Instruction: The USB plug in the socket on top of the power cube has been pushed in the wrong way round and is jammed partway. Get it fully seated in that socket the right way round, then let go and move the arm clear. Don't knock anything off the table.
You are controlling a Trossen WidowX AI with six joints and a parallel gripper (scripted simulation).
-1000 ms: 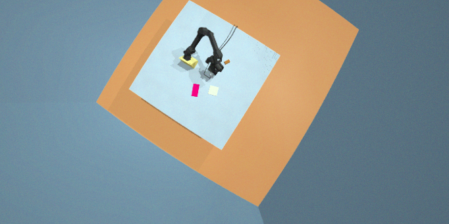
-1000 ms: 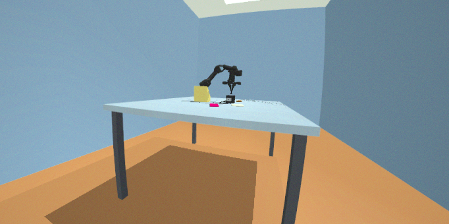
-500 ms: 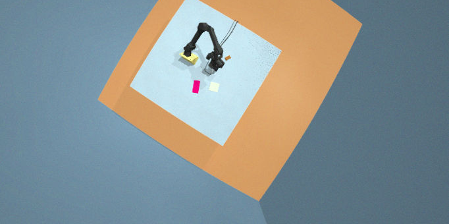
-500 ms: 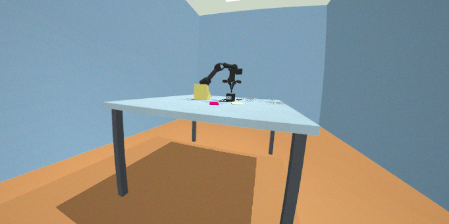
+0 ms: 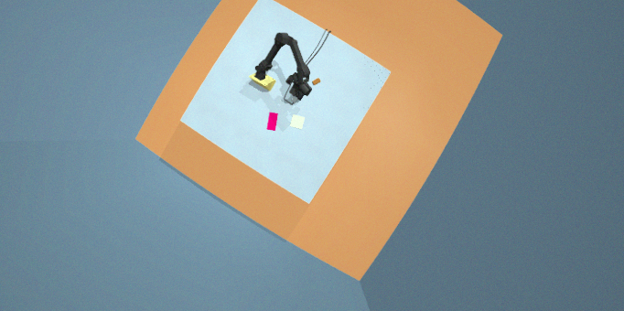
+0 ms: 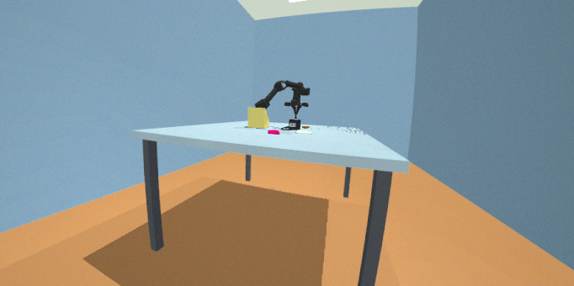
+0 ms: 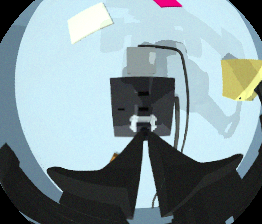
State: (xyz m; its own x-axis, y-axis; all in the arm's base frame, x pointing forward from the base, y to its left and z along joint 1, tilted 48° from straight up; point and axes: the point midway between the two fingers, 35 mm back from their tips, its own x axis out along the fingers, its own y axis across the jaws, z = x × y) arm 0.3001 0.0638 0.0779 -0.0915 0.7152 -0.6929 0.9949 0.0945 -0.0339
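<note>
Now: gripper tip 2 cm above the USB plug. From my gripper tip the other things lie so: USB socket 4 cm below; cream pad 12 cm ahead, 21 cm to the right, 11 cm below; small block 5 cm ahead, 15 cm to the left, 10 cm below.
</note>
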